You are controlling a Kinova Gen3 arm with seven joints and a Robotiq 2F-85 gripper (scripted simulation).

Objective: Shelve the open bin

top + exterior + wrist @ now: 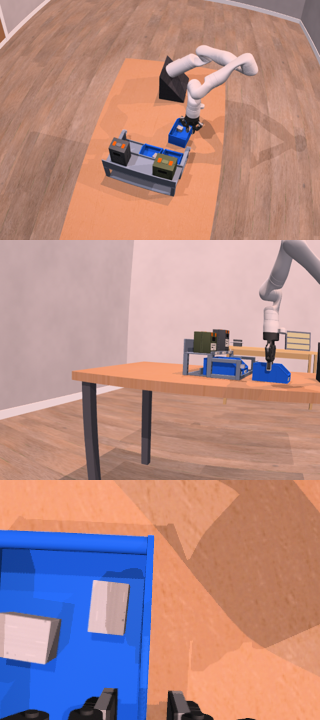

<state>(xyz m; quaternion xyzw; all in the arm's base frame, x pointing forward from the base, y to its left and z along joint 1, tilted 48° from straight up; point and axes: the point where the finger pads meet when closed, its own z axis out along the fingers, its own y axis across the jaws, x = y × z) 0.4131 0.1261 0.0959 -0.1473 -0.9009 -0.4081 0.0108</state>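
Now: hand 6 cm to the left of the grey block, 5 cm past it and 5 cm above it. From my hand the other things lie so: grey shelf (22 cm ahead, 20 cm to the right); dark grey box (33 cm to the right, 27 cm ahead, 9 cm above); olive box (31 cm ahead, 11 cm to the right, 8 cm above).
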